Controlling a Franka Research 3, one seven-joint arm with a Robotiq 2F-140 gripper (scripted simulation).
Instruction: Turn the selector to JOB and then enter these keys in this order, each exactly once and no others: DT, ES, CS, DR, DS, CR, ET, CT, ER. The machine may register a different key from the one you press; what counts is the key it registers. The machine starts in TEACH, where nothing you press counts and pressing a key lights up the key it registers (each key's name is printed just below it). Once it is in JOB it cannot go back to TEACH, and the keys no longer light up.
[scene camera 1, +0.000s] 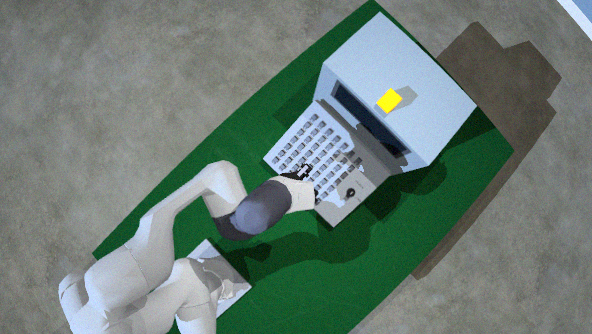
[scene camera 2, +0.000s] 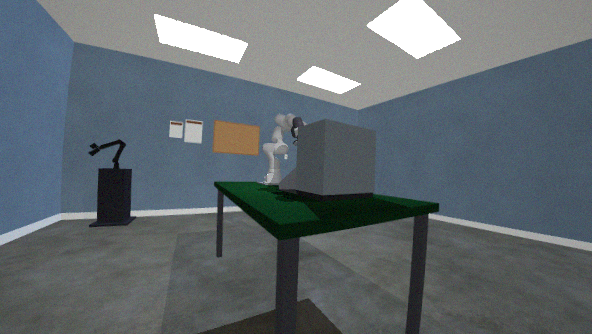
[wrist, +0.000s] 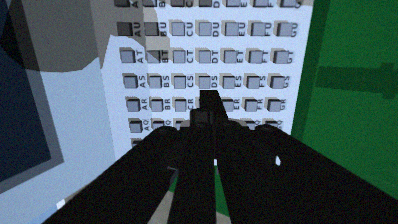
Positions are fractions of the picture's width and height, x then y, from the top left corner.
Labels:
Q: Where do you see my gripper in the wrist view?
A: At 0.52, 0.47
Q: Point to a sloping keyboard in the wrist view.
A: At 0.28, 0.20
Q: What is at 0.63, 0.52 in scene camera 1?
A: A sloping keyboard.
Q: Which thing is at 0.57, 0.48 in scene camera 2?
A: A grey machine.

